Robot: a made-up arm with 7 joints. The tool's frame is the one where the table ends. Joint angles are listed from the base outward.
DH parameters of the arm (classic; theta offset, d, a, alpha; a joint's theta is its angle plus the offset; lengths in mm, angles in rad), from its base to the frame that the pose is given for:
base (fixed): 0 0 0 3.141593
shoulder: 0 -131.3 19.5 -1.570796
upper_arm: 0 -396.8 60.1 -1.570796
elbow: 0 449 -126.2 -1.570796
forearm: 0 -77.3 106.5 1.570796
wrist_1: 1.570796 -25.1 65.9 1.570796
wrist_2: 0 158.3 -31.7 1.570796
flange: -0.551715 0 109.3 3.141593
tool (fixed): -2.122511 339.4 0 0
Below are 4 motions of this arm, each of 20 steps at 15 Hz.
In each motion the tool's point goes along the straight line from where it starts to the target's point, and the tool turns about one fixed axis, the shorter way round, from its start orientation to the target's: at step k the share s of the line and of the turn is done. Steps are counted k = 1, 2, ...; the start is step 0. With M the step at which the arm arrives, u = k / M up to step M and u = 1 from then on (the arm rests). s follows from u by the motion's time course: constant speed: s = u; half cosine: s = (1 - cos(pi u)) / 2; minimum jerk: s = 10 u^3 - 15 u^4 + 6 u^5.
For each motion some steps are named. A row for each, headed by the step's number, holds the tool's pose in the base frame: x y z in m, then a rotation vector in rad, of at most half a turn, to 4 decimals.
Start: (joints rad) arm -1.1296 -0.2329 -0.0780 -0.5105 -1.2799 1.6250 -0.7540
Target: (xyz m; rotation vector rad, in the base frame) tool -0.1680 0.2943 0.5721 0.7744 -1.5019 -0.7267
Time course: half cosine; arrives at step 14
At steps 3, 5, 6, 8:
3: -0.2162 0.0489 0.5114 1.5730 -1.0468 0.3112
5: -0.2067 0.0968 0.5232 1.4424 -1.1649 0.1025
6: -0.2010 0.1259 0.5304 1.3567 -1.2299 -0.0233
8: -0.1890 0.1872 0.5456 1.1612 -1.3495 -0.2847

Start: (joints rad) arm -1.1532 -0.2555 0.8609 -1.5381 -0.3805 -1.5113 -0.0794
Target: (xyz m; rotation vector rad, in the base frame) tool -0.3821 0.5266 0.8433 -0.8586 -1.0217 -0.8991
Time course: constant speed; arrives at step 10
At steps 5, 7, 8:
5: -0.4235 0.3928 0.8928 -0.4104 -1.0842 -0.1250
7: -0.4069 0.4463 0.8730 -0.5936 -1.0762 -0.4325
8: -0.3987 0.4731 0.8631 -0.6834 -1.0639 -0.5874

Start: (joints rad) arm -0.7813 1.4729 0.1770 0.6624 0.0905 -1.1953 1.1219
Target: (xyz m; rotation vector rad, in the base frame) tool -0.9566 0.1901 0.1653 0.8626 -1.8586 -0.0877
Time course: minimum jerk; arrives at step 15
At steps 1, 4, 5, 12, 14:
1: -0.7289 0.3450 0.2841 -0.0956 -1.5730 -0.5994
4: -0.7561 0.3264 0.2699 0.0162 -1.6219 -0.5450
5: -0.7762 0.3128 0.2594 0.0993 -1.6556 -0.5037
12: -0.9434 0.1991 0.1722 0.8059 -1.8502 -0.1209
14: -0.9560 0.1905 0.1656 0.8600 -1.8582 -0.0892

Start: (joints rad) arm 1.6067 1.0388 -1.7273 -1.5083 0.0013 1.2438 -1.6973
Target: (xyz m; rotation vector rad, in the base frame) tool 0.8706 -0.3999 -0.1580 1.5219 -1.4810 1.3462
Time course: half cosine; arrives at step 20
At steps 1, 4, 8, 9, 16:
1: 0.5817 0.6390 0.2027 -2.5110 0.3029 -0.6203
4: 0.6076 0.5456 0.1703 -2.5651 0.4492 -0.7382
8: 0.6803 0.2843 0.0796 -2.6552 0.8882 -1.0806
9: 0.7025 0.2046 0.0519 -2.6621 1.0308 -1.1883
16: 0.8428 -0.3001 -0.1233 1.7247 -1.4424 1.3492

